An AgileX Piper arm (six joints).
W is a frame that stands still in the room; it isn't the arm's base.
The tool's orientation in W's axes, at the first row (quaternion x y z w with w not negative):
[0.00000 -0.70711 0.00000 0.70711]
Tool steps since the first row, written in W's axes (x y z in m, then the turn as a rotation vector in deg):
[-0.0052 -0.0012 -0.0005 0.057 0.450 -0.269]
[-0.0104 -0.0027 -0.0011 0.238 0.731 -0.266]
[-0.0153 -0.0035 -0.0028 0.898 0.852 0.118]
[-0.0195 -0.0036 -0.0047 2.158 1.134 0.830]
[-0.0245 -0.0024 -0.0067 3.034 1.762 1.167]
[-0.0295 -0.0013 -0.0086 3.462 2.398 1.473]
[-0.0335 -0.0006 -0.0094 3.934 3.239 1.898]
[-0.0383 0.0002 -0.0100 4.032 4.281 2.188]
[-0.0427 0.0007 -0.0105 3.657 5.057 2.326]
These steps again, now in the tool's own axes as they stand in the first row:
[-0.0005 -0.0012 0.0052 -0.269 0.450 -0.057]
[-0.0011 -0.0027 0.0104 -0.266 0.731 -0.238]
[-0.0028 -0.0035 0.0153 0.118 0.852 -0.898]
[-0.0047 -0.0036 0.0195 0.830 1.134 -2.158]
[-0.0067 -0.0024 0.0245 1.167 1.762 -3.034]
[-0.0086 -0.0013 0.0295 1.473 2.398 -3.462]
[-0.0094 -0.0006 0.0335 1.898 3.239 -3.934]
[-0.0100 0.0002 0.0383 2.188 4.281 -4.032]
[-0.0105 0.0007 0.0427 2.326 5.057 -3.657]

